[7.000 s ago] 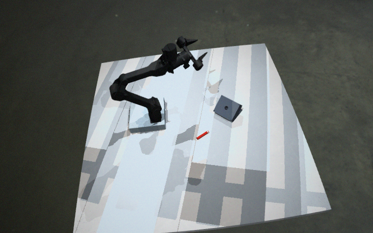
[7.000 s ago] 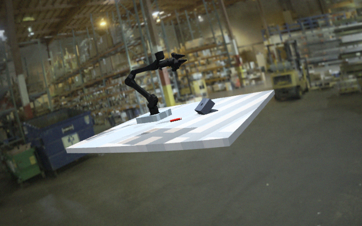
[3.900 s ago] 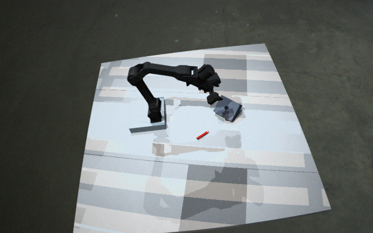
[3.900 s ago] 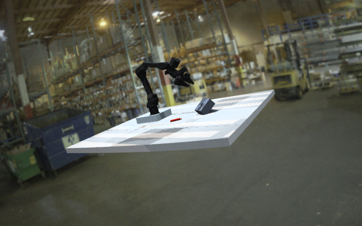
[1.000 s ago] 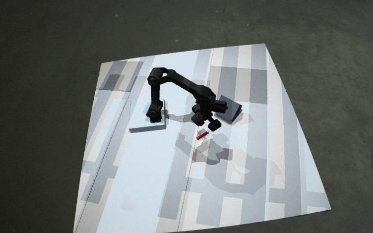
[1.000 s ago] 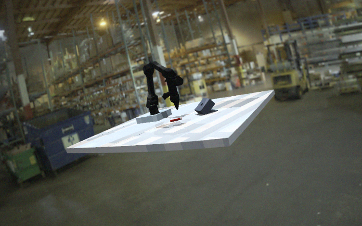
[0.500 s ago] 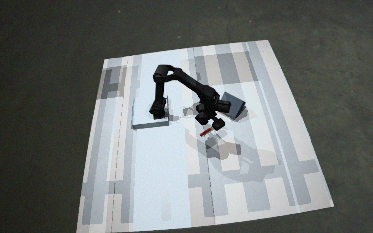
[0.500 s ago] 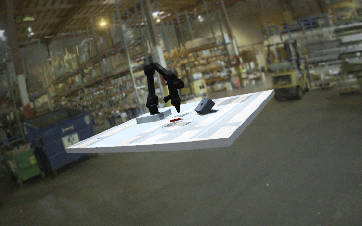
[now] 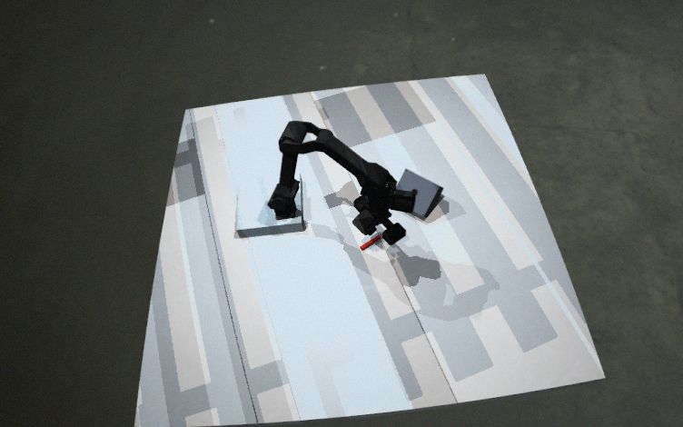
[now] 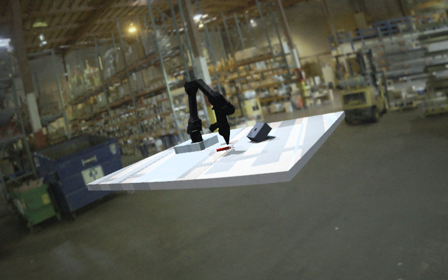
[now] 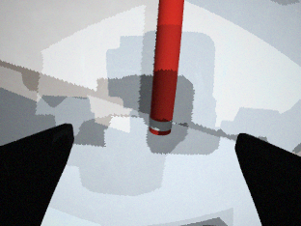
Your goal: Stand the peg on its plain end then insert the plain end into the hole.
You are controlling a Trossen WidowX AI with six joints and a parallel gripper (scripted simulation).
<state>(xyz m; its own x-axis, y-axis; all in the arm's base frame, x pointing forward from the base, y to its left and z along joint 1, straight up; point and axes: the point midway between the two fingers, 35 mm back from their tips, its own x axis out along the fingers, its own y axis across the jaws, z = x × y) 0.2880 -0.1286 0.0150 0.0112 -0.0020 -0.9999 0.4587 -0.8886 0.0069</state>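
Right now my gripper tip is 10 mm past the red peg and 20 mm above it. From my gripper tip the other things lie so: dark sloped panel (150 mm ahead, 120 mm to the left, 10 mm above).
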